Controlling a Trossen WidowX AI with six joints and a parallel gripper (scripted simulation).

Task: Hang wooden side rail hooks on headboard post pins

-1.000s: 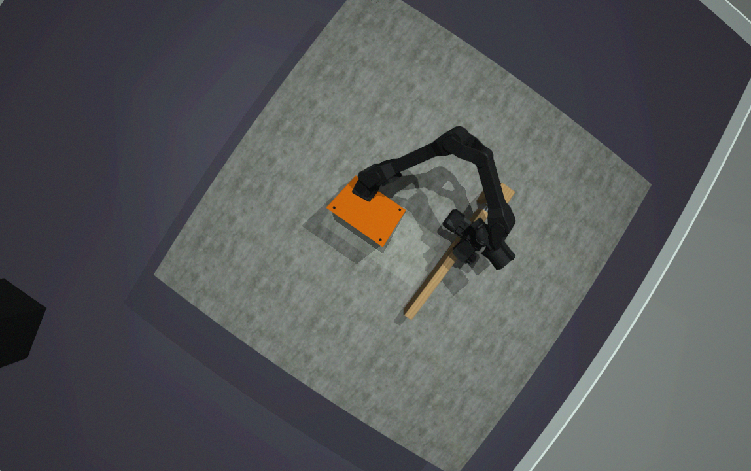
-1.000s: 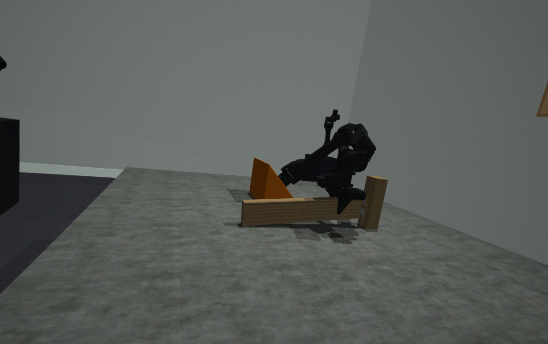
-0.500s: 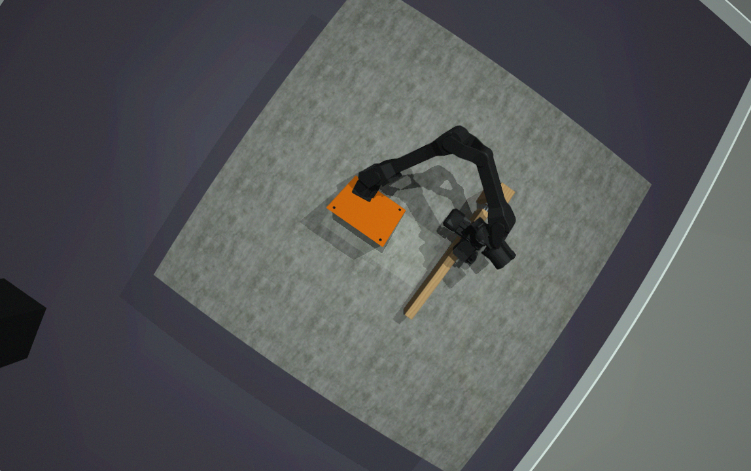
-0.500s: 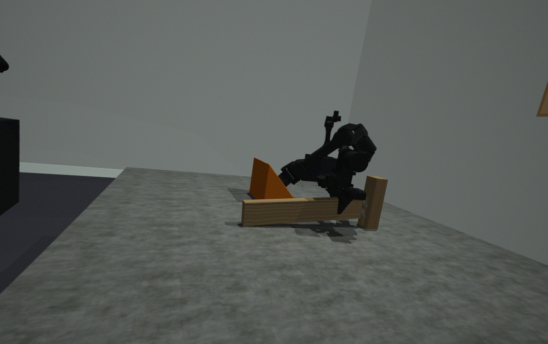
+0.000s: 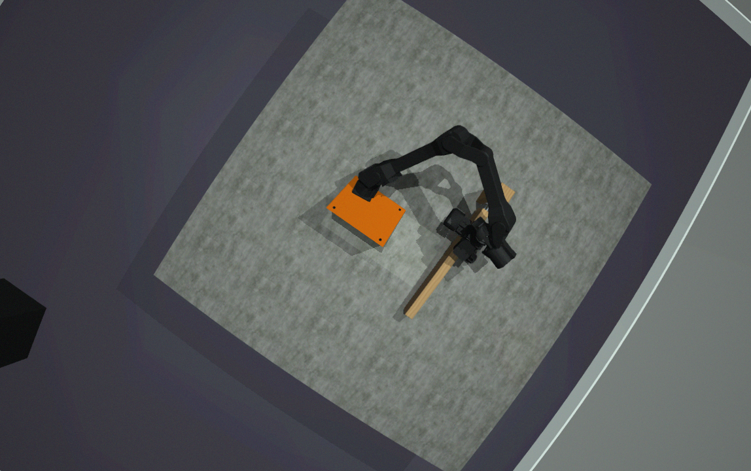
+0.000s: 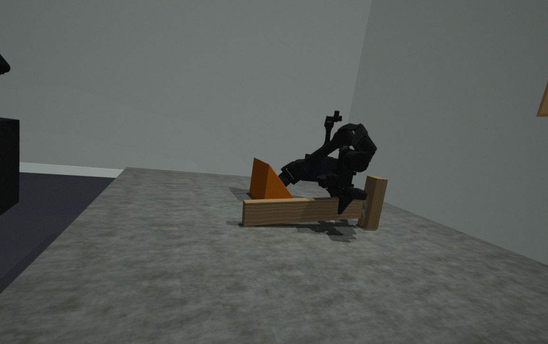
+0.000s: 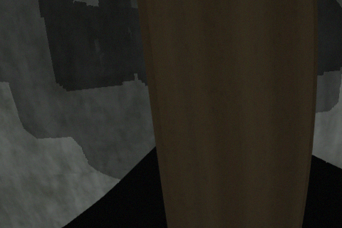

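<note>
The headboard post is 2 cm ahead of my gripper tip, 14 cm to the left of it and 4 cm above it.
</note>
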